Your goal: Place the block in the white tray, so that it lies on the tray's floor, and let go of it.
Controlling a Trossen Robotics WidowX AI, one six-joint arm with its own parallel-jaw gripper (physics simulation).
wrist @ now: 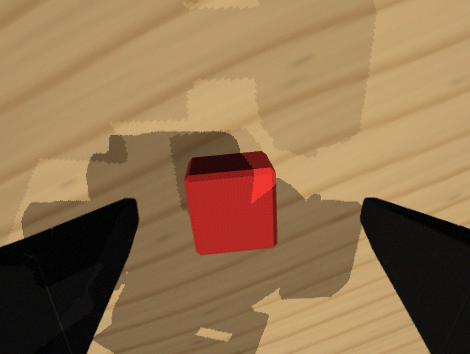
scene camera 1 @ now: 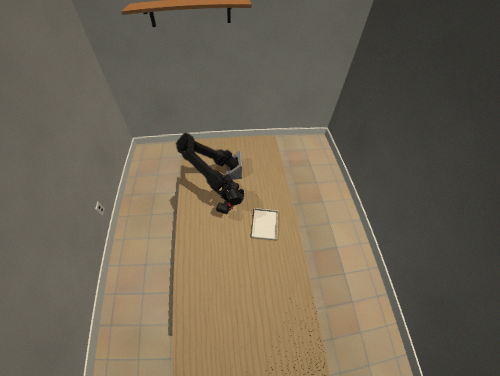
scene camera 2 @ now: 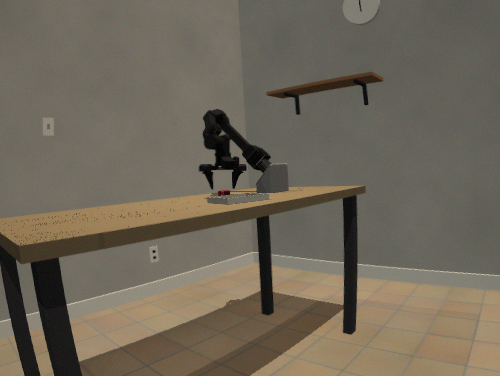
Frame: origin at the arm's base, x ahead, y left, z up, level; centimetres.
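Seen in the pictures: gripper, between the fingertips: [wrist: 251, 209] [scene camera 1: 228, 205] [scene camera 2: 223, 189]; arm's base, origin of its link: [scene camera 1: 234, 163] [scene camera 2: 270, 172].
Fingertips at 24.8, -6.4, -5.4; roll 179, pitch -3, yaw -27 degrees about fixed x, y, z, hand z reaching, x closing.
Note:
Offsets run from my fingertips to a thing's top centre, as dx, dy, dz. Level surfaces: height alone.
A red block {-0.9, -0.3, -0.7} [scene camera 1: 230, 205] [scene camera 2: 224, 192] [wrist: 235, 215] sits on the wooden table {dz -3.4} [scene camera 1: 225, 300] [scene camera 2: 125, 215] [wrist: 420, 100], outside the tray. My gripper [scene camera 1: 231, 202] [scene camera 2: 223, 188] [wrist: 251, 209] is open and empty, pointing down. Its fingertips are a little above the block in the second scene view. In the wrist view the block lies between the two fingers, somewhat nearer the left one, with a gap on each side. The white tray {+12.6, +18.4, -1.4} [scene camera 1: 265, 225] [scene camera 2: 240, 200] lies flat on the table, to the right of the block in the first scene view; no block shows in it.
The arm's grey base mount [scene camera 1: 237, 170] [scene camera 2: 274, 179] stands on the table behind the gripper. A wooden shelf [scene camera 1: 187, 6] [scene camera 2: 325, 86] is fixed high on the back wall. Shadows of the arm fall on the table around the block.

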